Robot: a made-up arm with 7 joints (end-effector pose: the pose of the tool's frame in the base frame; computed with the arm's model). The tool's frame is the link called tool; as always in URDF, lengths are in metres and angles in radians.
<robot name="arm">
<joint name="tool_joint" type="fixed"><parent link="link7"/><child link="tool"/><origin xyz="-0.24 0.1 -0.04" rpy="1.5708 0 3.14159"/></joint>
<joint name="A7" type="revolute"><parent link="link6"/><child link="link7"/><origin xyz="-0.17 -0.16 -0.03" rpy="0 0 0"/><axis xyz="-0.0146 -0.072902 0.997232"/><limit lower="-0.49" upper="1.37"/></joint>
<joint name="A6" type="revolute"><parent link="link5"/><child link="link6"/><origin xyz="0.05 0.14 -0.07" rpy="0 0 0"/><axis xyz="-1 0 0"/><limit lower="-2.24" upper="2.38"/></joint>
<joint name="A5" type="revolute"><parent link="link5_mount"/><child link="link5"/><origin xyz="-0.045 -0.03 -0.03" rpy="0 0 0"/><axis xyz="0 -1 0"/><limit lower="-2.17" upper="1.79"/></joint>
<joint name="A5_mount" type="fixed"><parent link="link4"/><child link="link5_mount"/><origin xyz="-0.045 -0.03 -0.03" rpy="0 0 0"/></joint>
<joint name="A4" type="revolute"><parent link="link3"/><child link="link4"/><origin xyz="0.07 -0.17 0.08" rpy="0 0 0"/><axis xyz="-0.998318 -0.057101 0.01"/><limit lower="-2.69" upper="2.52"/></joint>
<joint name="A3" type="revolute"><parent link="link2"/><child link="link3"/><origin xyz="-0.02 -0.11 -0.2" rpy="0 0 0"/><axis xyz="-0.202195 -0.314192 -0.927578"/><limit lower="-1.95" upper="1.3"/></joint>
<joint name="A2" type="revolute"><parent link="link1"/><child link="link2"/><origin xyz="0.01 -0.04 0.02" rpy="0 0 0"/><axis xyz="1 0 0"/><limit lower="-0.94" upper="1.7"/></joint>
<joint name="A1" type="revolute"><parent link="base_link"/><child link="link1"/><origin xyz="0.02 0.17 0.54" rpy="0 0 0"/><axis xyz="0.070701 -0.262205 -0.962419"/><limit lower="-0.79" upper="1.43"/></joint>
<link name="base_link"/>
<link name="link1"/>
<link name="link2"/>
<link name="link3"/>
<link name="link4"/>
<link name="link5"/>
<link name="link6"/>
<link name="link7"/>
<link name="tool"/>
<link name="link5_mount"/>
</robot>
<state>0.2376 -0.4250 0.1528 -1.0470 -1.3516 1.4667 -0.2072</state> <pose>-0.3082 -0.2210 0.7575 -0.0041 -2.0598 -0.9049</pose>
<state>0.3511 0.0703 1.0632 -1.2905 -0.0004 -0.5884 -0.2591</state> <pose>-0.0825 0.4258 0.3912 -0.3017 -0.3474 1.9034</pose>
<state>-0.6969 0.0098 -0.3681 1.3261 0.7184 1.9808 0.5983</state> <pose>0.1552 -0.4949 0.3313 -0.9978 1.6144 -1.4480</pose>
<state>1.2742 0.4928 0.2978 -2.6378 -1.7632 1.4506 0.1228</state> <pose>-0.0680 0.0441 -0.0094 -1.8074 1.1991 0.9612</pose>
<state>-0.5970 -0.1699 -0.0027 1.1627 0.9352 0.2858 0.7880</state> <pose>0.3156 -0.5647 0.5948 1.8562 -1.8491 0.6697</pose>
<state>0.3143 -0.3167 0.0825 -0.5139 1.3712 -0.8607 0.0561</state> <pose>0.0709 -0.0198 0.1106 -1.4469 0.7374 1.6035</pose>
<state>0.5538 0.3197 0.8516 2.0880 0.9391 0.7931 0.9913</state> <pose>-0.4965 0.3177 0.5492 -0.7882 -1.6489 0.8562</pose>
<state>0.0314 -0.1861 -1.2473 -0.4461 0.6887 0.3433 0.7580</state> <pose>-0.0625 -0.3840 0.1486 1.3683 -0.9490 -1.6414</pose>
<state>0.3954 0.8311 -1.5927 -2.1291 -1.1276 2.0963 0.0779</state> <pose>0.4515 0.1113 0.1147 2.4928 0.3531 -1.1415</pose>
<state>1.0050 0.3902 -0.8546 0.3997 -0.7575 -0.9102 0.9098</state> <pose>-0.4436 -0.0150 0.0425 0.7773 -0.7171 -2.7375</pose>
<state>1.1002 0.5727 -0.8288 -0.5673 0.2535 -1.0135 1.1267</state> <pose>0.0502 0.4593 0.0158 -1.9997 -0.4801 1.4711</pose>
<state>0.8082 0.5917 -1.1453 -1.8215 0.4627 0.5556 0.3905</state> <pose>-0.3129 0.0693 0.2525 0.8350 0.4942 -2.9430</pose>
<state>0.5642 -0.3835 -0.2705 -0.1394 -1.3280 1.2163 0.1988</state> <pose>-0.2102 -0.1058 0.8301 -0.5615 -1.5373 -0.4950</pose>
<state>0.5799 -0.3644 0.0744 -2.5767 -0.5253 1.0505 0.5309</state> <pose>-0.4795 -0.0282 0.3116 -1.3246 0.7653 2.6186</pose>
